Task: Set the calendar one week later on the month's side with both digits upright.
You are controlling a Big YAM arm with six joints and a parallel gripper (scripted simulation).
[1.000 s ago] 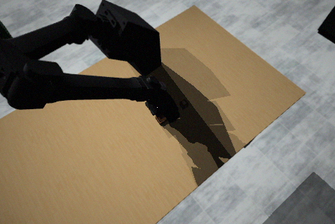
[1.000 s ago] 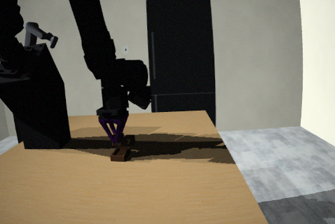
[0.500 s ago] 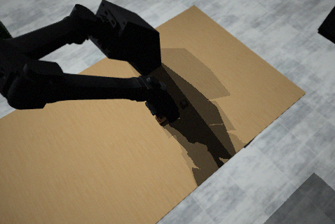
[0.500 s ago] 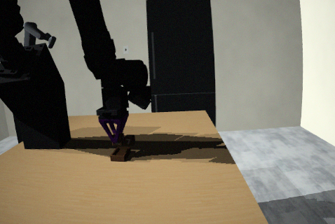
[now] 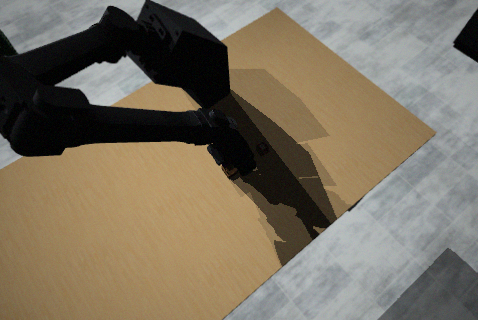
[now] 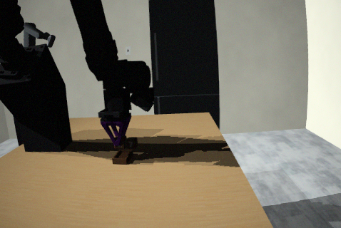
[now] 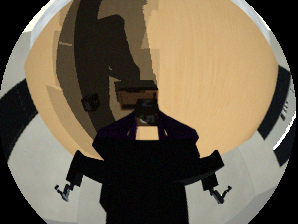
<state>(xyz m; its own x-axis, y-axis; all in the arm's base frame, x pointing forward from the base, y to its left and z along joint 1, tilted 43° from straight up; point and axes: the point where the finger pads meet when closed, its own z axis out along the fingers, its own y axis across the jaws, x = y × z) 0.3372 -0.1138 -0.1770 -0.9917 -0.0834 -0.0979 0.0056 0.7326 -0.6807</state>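
Right now the brown tray is 5 cm below my hand and 2 cm to the left of it.
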